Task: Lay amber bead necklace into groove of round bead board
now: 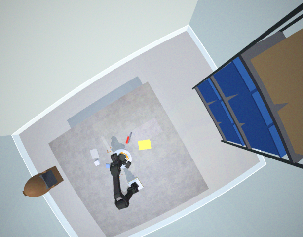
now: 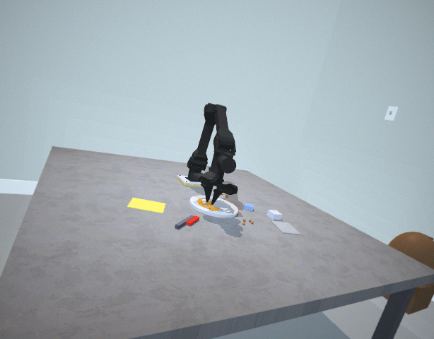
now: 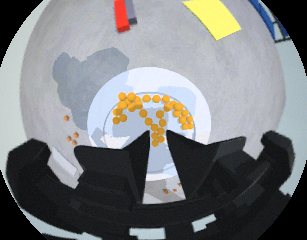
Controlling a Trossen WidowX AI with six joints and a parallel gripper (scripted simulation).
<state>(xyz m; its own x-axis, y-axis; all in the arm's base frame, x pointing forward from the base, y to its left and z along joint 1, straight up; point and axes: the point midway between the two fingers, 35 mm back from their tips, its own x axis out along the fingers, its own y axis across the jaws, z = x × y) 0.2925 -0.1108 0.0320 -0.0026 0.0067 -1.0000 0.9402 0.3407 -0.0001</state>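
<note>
My gripper tip is now 20 mm to the right of the round white bead board and 10 mm above it. Also, from my gripper tip: yellow sheet: 250 mm to the right, 40 mm behind, 10 mm below; blue block: 190 mm to the left, 40 mm ahead, 10 mm below; grey tool: 170 mm to the right, 110 mm ahead, 10 mm below.
</note>
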